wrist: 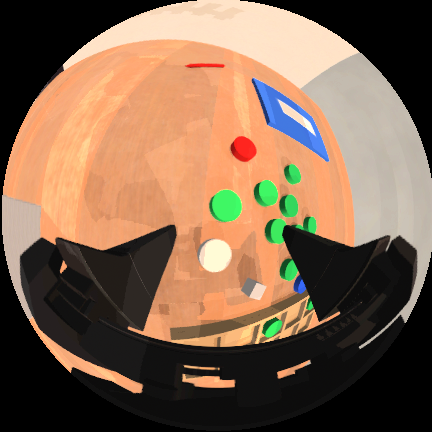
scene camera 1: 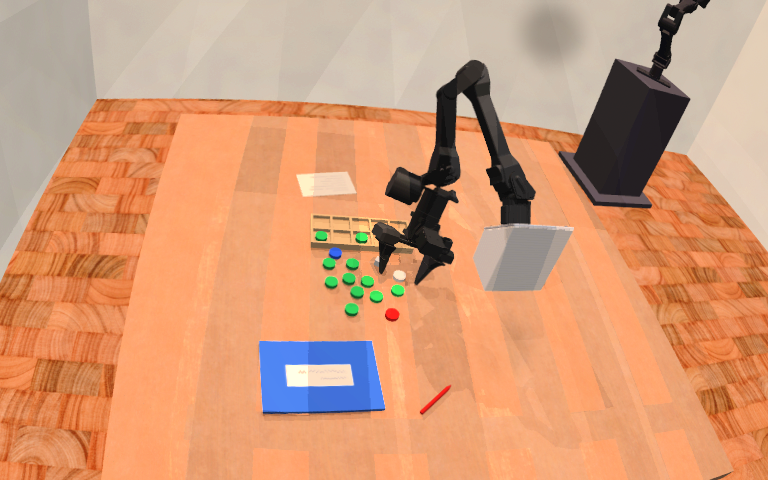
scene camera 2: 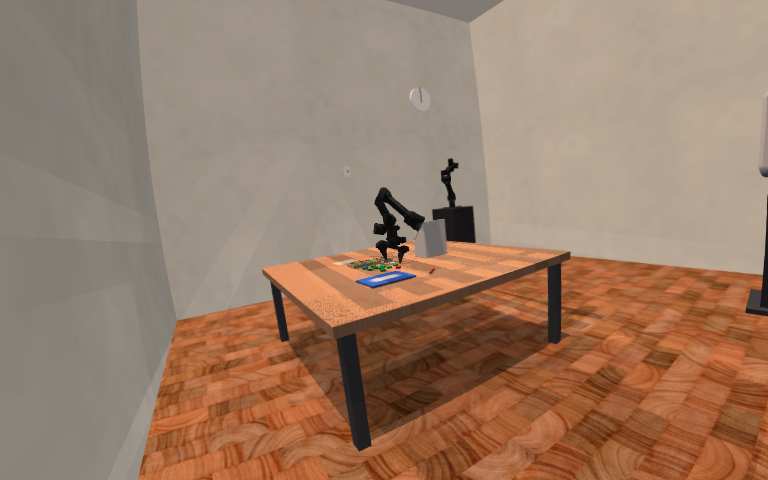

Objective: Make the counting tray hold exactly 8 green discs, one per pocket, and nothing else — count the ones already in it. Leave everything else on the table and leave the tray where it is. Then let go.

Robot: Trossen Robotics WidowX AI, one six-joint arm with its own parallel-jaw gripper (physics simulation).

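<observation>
The wooden tray (scene camera 1: 339, 247) (wrist: 190, 332) has two rows of pockets. Two green discs show in its front row, one disc (scene camera 1: 321, 235) at the left end and another disc (scene camera 1: 361, 237) (wrist: 272, 327) further right. My gripper hides part of the tray's right side in scene camera 1. Several loose green discs lie in front of the tray; the rightmost green disc (scene camera 1: 397, 290) (wrist: 226, 205) lies beside a white disc (scene camera 1: 399, 275) (wrist: 215, 255). My gripper (scene camera 1: 399, 277) (scene camera 2: 394, 261) (wrist: 230, 230) is open and empty, low over the table, pointing down around the white disc's area.
A blue disc (scene camera 1: 335, 253) lies against the tray's front left. A small white cube (wrist: 254, 289) lies near the tray. A red disc (scene camera 1: 391, 314) (wrist: 244, 149), blue folder (scene camera 1: 274, 390), red pencil (scene camera 1: 434, 399) and paper (scene camera 1: 326, 183) lie around. A grey block (scene camera 1: 521, 260) stands right.
</observation>
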